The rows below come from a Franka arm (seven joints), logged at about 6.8 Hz.
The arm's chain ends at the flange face. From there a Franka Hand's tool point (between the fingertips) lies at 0.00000 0.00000 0.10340 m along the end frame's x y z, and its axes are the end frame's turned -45 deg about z.
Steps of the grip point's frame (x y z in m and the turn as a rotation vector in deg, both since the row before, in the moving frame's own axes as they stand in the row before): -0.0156 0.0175 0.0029 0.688 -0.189 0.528; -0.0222 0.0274 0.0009 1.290 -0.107 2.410; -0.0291 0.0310 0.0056 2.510 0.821 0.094; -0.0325 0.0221 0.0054 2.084 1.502 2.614
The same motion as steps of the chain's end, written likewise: 0.0025 0.0240 0.0029 0.353 -0.620 0.528; 0.0054 0.0366 0.0009 0.837 -0.988 2.410; 0.0035 0.0467 0.0057 2.355 -1.194 0.094; -0.0067 0.0432 0.0055 2.536 -0.412 2.614
